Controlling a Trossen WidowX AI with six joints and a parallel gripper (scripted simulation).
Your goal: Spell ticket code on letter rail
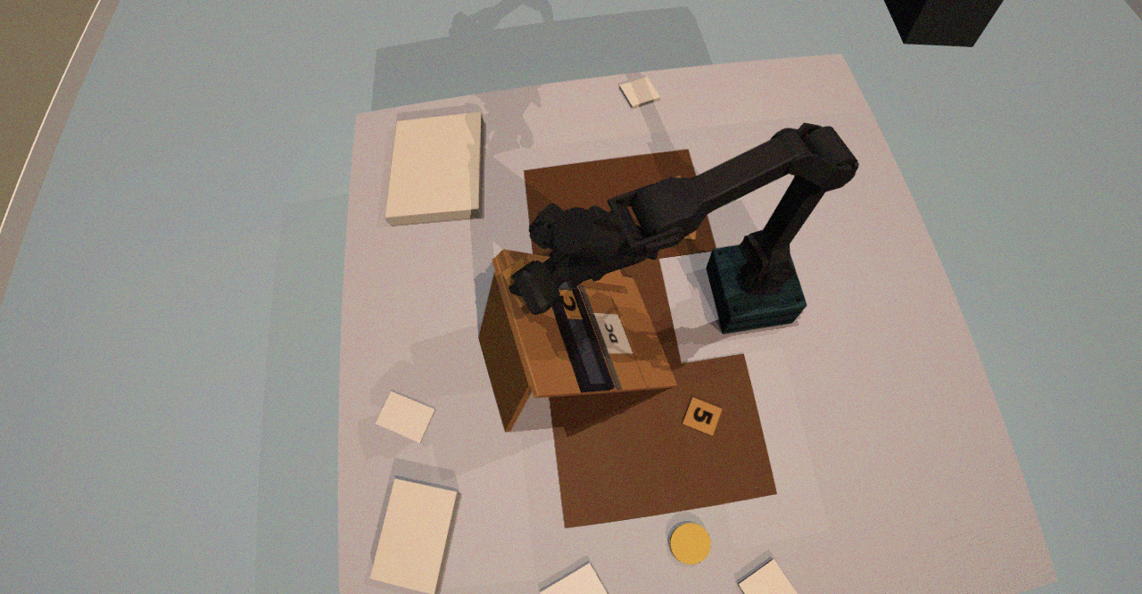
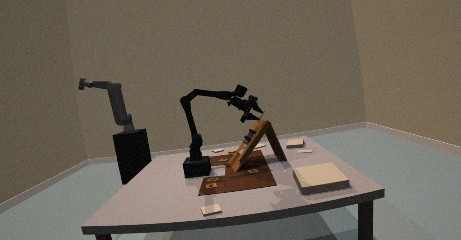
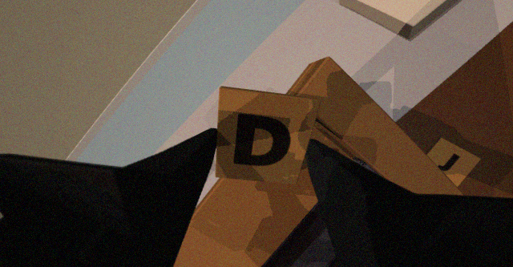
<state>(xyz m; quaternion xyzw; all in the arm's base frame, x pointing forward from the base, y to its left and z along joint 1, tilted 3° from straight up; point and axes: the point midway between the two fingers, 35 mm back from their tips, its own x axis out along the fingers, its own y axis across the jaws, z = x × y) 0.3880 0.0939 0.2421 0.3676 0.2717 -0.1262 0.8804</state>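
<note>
Right now the white ticket is 190 mm below my gripper tip, 140 mm behind it and 20 mm to the left of it. Round my gripper tip: brown mat 290 mm below, 220 mm behind, 70 mm to the right; cream box 430 mm to the right, 270 mm below, 250 mm ahead.
</note>
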